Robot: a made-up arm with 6 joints. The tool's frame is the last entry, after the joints. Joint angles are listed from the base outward.
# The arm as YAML. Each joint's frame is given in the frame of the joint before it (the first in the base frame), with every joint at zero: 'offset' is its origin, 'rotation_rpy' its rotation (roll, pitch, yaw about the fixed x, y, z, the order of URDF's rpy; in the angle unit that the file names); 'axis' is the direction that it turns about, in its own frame. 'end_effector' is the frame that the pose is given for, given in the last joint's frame.
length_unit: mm
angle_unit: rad
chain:
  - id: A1
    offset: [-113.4, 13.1, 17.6]
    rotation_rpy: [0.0, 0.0, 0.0]
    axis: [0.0, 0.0, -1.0]
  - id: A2
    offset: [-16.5, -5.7, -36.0]
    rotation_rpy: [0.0, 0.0, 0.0]
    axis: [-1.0, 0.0, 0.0]
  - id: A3
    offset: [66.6, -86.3, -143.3]
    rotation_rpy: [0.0, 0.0, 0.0]
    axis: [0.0, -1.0, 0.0]
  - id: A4
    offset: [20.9, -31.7, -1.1]
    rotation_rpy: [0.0, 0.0, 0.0]
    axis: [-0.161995, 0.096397, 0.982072]
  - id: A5
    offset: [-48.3, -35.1, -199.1]
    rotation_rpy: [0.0, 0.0, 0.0]
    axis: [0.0, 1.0, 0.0]
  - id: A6
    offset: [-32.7, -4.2, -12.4]
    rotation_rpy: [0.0, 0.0, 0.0]
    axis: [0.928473, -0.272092, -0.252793]
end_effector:
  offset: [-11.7, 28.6, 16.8]
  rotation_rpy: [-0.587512, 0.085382, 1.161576]
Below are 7 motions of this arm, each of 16 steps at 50 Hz.
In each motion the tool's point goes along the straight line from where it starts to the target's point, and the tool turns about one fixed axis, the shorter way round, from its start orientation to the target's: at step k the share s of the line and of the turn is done. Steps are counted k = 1, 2, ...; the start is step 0. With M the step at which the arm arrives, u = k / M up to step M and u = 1 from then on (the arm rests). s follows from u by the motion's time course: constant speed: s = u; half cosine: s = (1 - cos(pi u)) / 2; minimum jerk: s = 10 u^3 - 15 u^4 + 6 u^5.
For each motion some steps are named. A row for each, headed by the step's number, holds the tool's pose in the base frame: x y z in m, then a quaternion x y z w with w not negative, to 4 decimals.
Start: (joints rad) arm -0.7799 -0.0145 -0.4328 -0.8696 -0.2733 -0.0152
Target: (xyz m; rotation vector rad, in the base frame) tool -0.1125 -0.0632 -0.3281 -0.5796 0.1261 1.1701
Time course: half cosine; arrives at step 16
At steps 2, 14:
2: -0.1263 -0.0533 -0.3428 -0.3303 -0.0583 0.5198 0.7857
14: -0.1130 -0.0628 -0.3287 -0.2720 0.0540 0.5432 0.7925

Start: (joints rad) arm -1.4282 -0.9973 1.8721 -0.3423 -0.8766 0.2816
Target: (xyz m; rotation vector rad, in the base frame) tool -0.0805 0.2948 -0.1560 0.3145 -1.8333 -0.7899
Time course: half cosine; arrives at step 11
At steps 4, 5, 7, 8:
4: -0.1104 0.3006 -0.1628 0.1440 -0.7478 -0.3211 0.5629
5: -0.1046 0.2995 -0.1615 0.1416 -0.7519 -0.3231 0.5569
7: -0.0928 0.2972 -0.1588 0.1369 -0.7601 -0.3270 0.5446
8: -0.0878 0.2962 -0.1577 0.1348 -0.7635 -0.3287 0.5392

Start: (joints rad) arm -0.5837 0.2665 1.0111 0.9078 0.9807 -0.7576
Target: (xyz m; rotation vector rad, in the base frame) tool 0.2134 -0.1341 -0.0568 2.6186 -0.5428 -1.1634
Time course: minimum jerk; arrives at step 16
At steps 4, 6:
4: 0.1819 -0.1319 -0.1871 0.7799 -0.1777 -0.5995 0.0276
6: 0.1879 -0.1323 -0.1621 0.8053 -0.1800 -0.5631 0.0441

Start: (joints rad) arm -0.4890 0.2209 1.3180 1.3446 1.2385 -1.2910
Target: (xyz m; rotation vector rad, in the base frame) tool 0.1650 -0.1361 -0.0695 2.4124 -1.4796 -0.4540
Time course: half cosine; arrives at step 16
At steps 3, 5, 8, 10, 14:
3: 0.1774 -0.1454 -0.1163 0.8198 -0.4614 -0.2680 0.2080
5: 0.1755 -0.1440 -0.1092 0.8229 -0.4696 -0.2515 0.1976
8: 0.1718 -0.1412 -0.0950 0.8282 -0.4853 -0.2181 0.1763
10: 0.1692 -0.1392 -0.0853 0.8309 -0.4956 -0.1948 0.1615
14: 0.1655 -0.1365 -0.0714 0.8335 -0.5095 -0.1616 0.1403

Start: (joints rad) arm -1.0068 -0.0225 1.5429 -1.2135 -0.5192 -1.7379
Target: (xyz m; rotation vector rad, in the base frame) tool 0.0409 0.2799 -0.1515 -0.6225 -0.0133 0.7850
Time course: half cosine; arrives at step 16
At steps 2, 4, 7, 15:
2: 0.0729 0.2564 -0.1516 -0.3662 -0.1819 0.2954 0.8634
4: 0.0693 0.2590 -0.1516 -0.3593 -0.1624 0.3052 0.8668
7: 0.0608 0.2653 -0.1516 -0.3422 -0.1159 0.3277 0.8730
15: 0.0412 0.2797 -0.1515 -0.2991 -0.0081 0.3756 0.8772

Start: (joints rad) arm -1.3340 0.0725 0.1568 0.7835 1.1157 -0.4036
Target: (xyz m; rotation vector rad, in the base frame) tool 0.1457 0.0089 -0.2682 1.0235 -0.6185 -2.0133
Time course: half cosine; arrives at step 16
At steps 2, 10, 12, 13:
2: 0.1153 0.0035 -0.2987 0.4409 -0.1965 -0.8293 0.2816
10: 0.1360 0.0072 -0.2780 0.4156 -0.2287 -0.8054 0.3554
12: 0.1411 0.0081 -0.2729 0.4089 -0.2364 -0.7985 0.3733
13: 0.1430 0.0084 -0.2709 0.4062 -0.2393 -0.7957 0.3802

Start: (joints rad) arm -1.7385 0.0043 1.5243 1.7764 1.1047 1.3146
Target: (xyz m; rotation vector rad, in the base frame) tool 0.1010 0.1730 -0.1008 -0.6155 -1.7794 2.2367
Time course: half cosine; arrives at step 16
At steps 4, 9, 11, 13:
4: 0.0666 0.2162 -0.0860 0.1930 0.5548 -0.8088 0.0280
9: 0.0848 0.1934 -0.0938 -0.2022 -0.5831 0.7856 0.0444
11: 0.0921 0.1842 -0.0969 -0.2055 -0.5933 0.7749 0.0733
13: 0.0976 0.1773 -0.0993 -0.2079 -0.6007 0.7661 0.0953

